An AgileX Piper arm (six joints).
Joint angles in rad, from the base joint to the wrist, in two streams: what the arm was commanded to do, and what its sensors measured. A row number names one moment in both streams.
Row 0, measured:
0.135, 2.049, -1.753, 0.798, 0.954, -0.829
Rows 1 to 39, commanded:
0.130, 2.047, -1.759, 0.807, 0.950, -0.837
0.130, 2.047, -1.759, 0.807, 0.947, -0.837
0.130, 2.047, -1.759, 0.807, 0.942, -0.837
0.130, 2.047, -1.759, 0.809, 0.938, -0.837
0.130, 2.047, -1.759, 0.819, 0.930, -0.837
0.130, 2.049, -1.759, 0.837, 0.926, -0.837
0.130, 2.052, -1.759, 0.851, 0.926, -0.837
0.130, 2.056, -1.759, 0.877, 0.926, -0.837
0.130, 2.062, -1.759, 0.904, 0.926, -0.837
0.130, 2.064, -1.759, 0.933, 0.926, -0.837
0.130, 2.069, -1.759, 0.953, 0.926, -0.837
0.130, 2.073, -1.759, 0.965, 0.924, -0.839
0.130, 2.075, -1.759, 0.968, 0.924, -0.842
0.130, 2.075, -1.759, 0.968, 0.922, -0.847
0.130, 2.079, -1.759, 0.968, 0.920, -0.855
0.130, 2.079, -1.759, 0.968, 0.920, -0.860
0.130, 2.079, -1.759, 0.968, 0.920, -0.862
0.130, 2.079, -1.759, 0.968, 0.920, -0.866
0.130, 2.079, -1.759, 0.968, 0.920, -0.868
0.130, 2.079, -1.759, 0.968, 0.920, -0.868
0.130, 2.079, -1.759, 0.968, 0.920, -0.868
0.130, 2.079, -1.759, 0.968, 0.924, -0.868
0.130, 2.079, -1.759, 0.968, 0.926, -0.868
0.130, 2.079, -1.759, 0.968, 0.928, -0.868
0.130, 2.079, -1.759, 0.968, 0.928, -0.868
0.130, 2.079, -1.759, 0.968, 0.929, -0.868
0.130, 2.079, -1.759, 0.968, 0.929, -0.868
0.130, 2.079, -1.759, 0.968, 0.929, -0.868
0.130, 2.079, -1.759, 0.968, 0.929, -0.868
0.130, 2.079, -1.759, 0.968, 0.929, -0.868
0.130, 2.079, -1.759, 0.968, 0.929, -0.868
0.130, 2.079, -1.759, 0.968, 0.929, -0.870
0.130, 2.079, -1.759, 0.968, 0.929, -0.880
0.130, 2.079, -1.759, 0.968, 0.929, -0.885
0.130, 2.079, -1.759, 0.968, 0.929, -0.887
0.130, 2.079, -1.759, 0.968, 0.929, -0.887
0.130, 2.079, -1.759, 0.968, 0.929, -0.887
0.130, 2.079, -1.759, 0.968, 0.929, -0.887
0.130, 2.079, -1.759, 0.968, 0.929, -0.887
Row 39, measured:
0.135, 2.083, -1.753, 0.952, 0.925, -0.876
